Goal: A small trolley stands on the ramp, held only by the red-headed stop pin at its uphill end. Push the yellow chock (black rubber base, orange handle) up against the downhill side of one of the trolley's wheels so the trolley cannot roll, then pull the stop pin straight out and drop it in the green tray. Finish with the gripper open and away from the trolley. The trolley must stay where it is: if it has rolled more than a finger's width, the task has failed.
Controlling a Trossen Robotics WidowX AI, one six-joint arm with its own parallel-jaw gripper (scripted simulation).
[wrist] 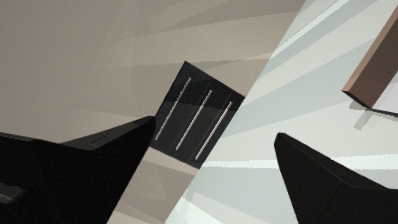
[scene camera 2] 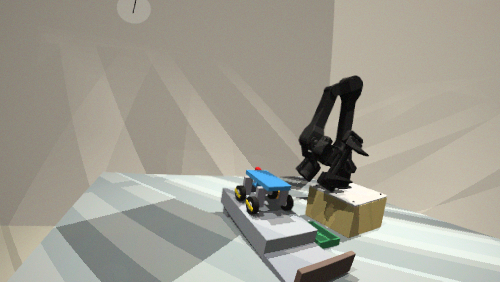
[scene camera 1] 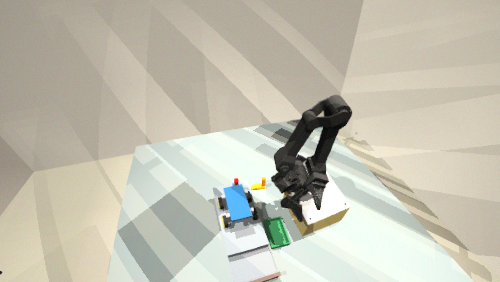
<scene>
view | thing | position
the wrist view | gripper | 214, 130
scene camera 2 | gripper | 359, 168
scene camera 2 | blue-topped trolley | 266, 183
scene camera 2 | grey ramp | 271, 229
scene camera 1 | gripper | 309, 216
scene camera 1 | blue-topped trolley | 237, 198
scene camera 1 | grey ramp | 245, 235
</scene>
